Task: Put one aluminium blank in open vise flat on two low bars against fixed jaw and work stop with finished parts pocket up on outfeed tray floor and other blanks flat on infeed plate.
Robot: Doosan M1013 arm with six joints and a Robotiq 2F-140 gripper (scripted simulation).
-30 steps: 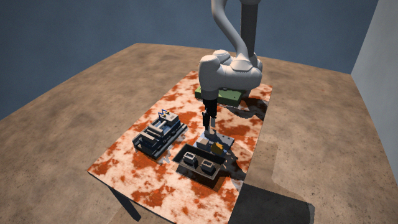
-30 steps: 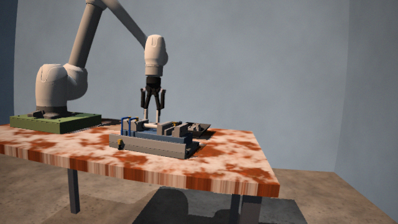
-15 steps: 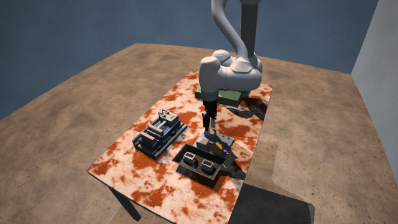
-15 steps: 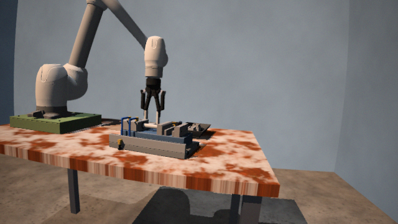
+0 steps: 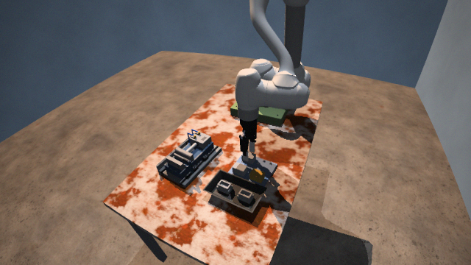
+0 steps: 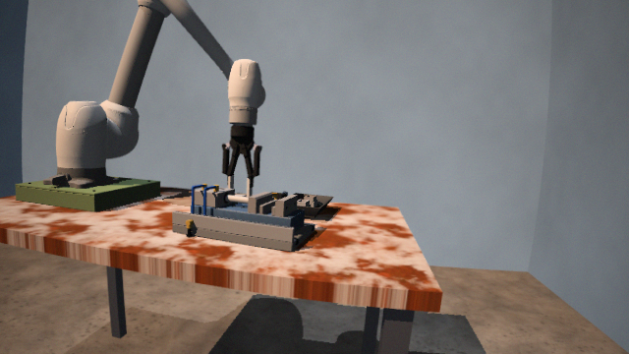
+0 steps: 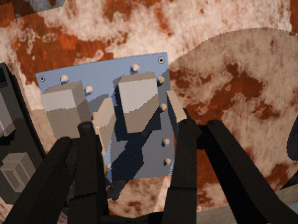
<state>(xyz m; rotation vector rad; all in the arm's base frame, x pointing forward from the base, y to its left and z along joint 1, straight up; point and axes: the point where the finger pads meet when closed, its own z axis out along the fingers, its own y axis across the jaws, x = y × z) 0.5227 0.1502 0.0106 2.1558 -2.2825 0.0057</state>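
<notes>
My gripper is now 5 cm short of the infeed plate, 4 cm to the right of it and 6 cm above it. The rest, counted from my hand: brass blank (9 cm ahead, 8 cm to the left, 4 cm below); aluminium blank (9 cm ahead, 1 cm to the right, 4 cm below); piston rod (11 cm ahead, 27 cm to the right, 1 cm above).
</notes>
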